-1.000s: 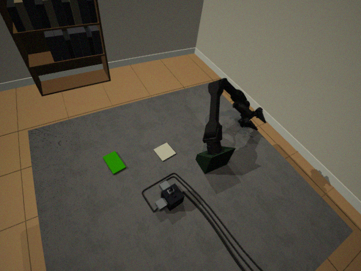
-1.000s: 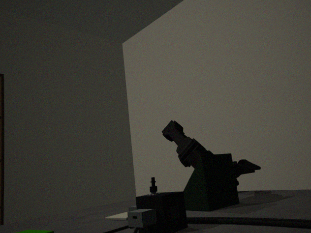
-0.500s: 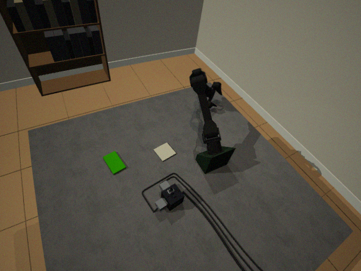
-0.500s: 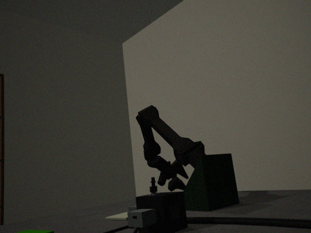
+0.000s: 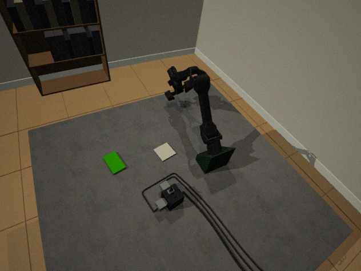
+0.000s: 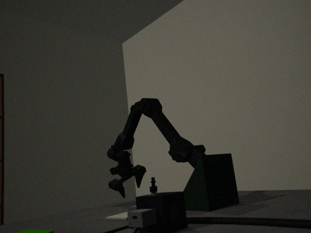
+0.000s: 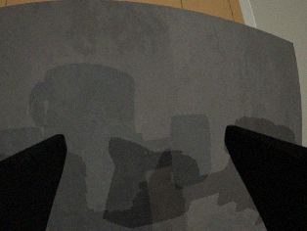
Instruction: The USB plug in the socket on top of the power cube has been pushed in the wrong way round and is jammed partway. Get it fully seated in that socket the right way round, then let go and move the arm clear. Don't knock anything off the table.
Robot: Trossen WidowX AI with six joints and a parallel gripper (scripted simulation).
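My gripper tip is now 62 cm to the right of the dark USB plug, 38 cm short of it and 5 cm below it. Also, from my gripper tip: green flat block 56 cm ahead, 33 cm to the left, 4 cm below; then white flat tile 37 cm to the left, 29 cm ahead, 4 cm below.
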